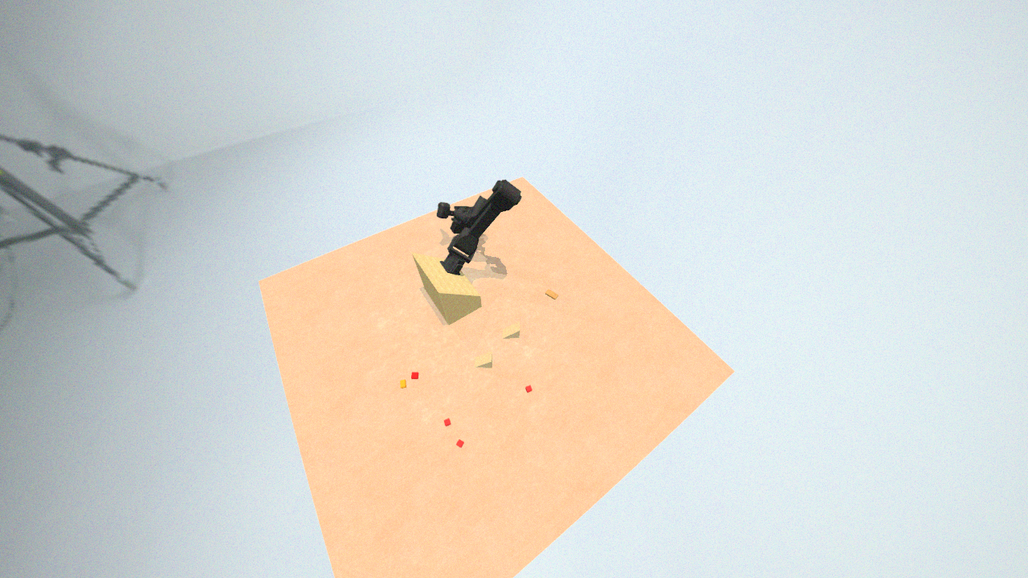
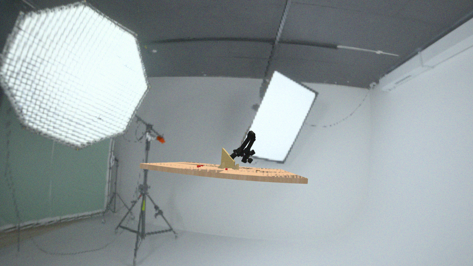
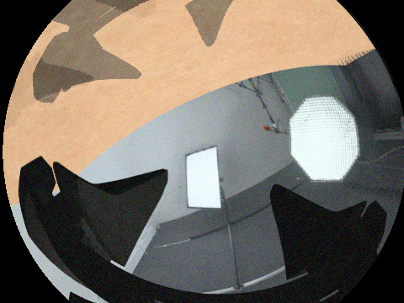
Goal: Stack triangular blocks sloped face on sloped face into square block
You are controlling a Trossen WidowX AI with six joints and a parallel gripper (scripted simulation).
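My gripper tip is now 660 mm short of the triangular block, 190 mm to the left of it and 100 mm above it.
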